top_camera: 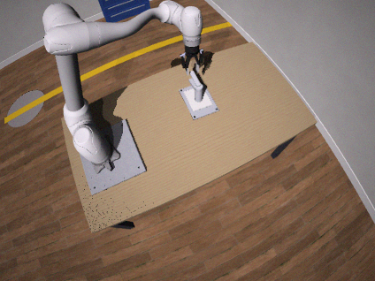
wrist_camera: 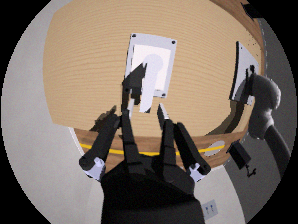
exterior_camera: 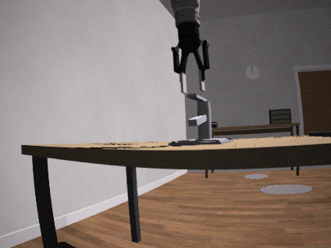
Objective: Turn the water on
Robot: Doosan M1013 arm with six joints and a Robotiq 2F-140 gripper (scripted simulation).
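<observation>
Now: the lever 10 mm behind my hand, 40 mm to the right of it and 50 mm below it.
</observation>
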